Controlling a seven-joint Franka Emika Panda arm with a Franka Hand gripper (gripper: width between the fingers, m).
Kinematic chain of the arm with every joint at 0, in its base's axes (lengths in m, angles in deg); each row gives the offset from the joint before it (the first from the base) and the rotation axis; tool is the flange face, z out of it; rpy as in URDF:
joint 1: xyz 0 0 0.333 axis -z
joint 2: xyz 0 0 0 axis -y
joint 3: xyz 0 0 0.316 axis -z
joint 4: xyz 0.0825 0 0 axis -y
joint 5: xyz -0.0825 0 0.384 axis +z
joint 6: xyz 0 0 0 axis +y
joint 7: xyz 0.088 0 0 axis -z
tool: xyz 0 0 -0.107 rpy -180 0 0
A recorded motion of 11 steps. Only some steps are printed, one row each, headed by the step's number.
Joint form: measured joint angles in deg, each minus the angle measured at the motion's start. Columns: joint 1, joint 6, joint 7, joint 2, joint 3, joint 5, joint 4.
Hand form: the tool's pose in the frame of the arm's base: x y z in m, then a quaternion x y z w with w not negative. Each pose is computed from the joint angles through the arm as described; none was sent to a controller.
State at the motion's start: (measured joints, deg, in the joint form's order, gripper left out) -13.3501 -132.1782 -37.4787 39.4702 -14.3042 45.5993 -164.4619
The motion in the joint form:
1: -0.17 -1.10 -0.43 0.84 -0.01 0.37 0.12
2: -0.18 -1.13 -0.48 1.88 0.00 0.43 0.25
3: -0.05 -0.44 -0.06 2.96 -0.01 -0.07 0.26
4: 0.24 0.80 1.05 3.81 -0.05 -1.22 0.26
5: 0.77 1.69 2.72 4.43 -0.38 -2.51 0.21
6: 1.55 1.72 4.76 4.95 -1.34 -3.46 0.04
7: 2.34 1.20 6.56 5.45 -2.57 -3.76 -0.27
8: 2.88 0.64 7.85 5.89 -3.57 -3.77 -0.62
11: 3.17 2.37 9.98 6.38 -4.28 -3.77 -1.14
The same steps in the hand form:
1: 0.2921 0.1568 0.3859 -0.92790 -0.28165 -0.11264 0.21675
2: 0.2916 0.1569 0.3928 -0.92601 -0.28365 -0.12284 0.21669
3: 0.2896 0.1565 0.3978 -0.92547 -0.28536 -0.12556 0.21519
4: 0.2873 0.1557 0.4004 -0.92726 -0.28474 -0.12025 0.21133
5: 0.2856 0.1545 0.4015 -0.93140 -0.27889 -0.11419 0.20412
6: 0.2845 0.1538 0.4016 -0.93710 -0.26791 -0.11244 0.19347
7: 0.2835 0.1537 0.4011 -0.94221 -0.25545 -0.11461 0.18400
8: 0.2824 0.1538 0.4003 -0.94571 -0.24573 -0.11745 0.17734
11: 0.2769 0.1548 0.3949 -0.95097 -0.23273 -0.09932 0.17783

